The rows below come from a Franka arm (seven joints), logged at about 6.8 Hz.
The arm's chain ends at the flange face. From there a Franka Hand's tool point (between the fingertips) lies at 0.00 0.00 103.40 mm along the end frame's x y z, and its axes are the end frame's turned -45 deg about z.
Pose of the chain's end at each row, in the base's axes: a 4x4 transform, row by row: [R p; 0 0 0 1], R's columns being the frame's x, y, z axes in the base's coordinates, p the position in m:
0.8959, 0.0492, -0.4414, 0.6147; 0.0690, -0.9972, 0.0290, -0.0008; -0.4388, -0.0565, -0.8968, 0.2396; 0, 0, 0, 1
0.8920, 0.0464, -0.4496, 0.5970; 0.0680, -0.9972, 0.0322, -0.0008; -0.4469, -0.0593, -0.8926, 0.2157; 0, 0, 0, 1
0.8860, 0.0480, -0.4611, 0.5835; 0.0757, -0.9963, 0.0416, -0.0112; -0.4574, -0.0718, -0.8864, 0.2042; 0, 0, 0, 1
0.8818, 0.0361, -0.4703, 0.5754; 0.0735, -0.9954, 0.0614, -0.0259; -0.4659, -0.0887, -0.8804, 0.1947; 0, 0, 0, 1
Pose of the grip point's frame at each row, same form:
0.5987, 0.6683, -0.4414, 0.5691; 0.7539, -0.6563, 0.0290, 0.0022; -0.2703, -0.3502, -0.8968, 0.1469; 0, 0, 0, 1
0.5979, 0.6635, -0.4496, 0.5505; 0.7532, -0.6570, 0.0322, 0.0025; -0.2741, -0.3579, -0.8926, 0.1234; 0, 0, 0, 1
0.5926, 0.6604, -0.4611, 0.5358; 0.7580, -0.6510, 0.0416, -0.0069; -0.2727, -0.3742, -0.8864, 0.1125; 0, 0, 0, 1
0.5980, 0.6491, -0.4703, 0.5268; 0.7558, -0.6519, 0.0614, -0.0196; -0.2667, -0.3922, -0.8804, 0.1037; 0, 0, 0, 1

